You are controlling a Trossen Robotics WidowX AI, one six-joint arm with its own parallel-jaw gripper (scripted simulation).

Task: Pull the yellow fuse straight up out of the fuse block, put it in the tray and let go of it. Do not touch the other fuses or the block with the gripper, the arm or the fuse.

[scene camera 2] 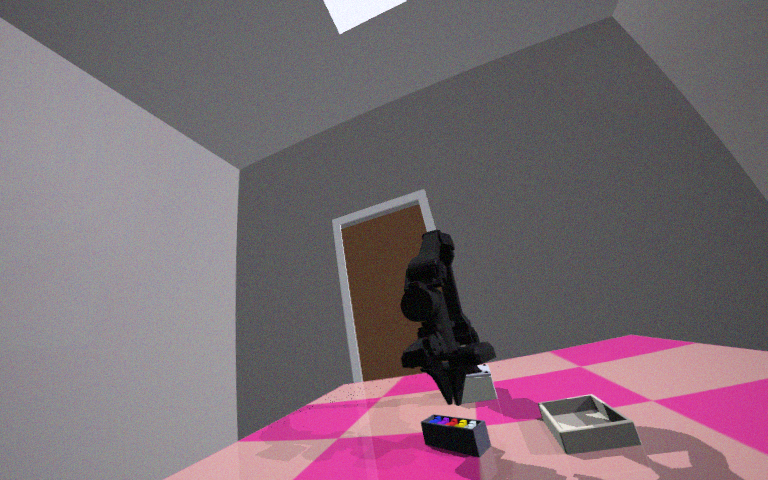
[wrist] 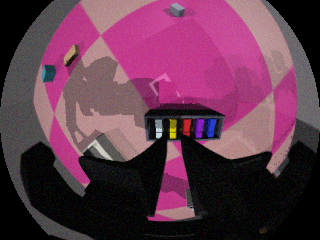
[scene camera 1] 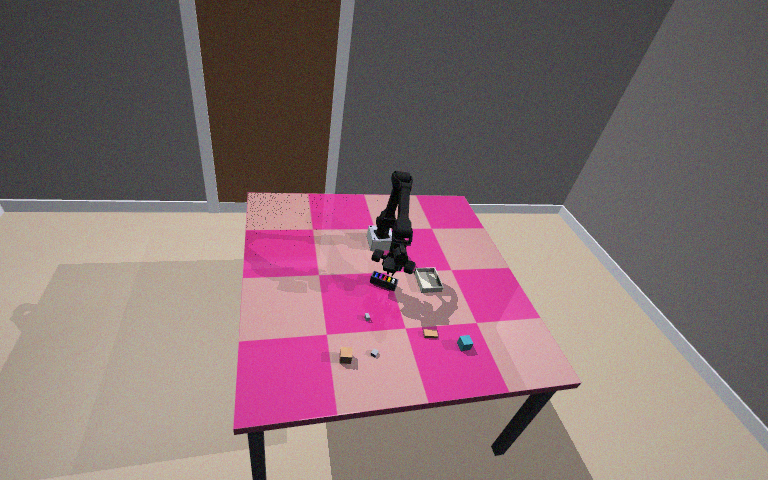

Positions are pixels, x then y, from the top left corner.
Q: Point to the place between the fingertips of the gripper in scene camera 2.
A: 454, 404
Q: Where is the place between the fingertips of the gripper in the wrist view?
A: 174, 138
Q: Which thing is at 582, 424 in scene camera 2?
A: A grey tray.
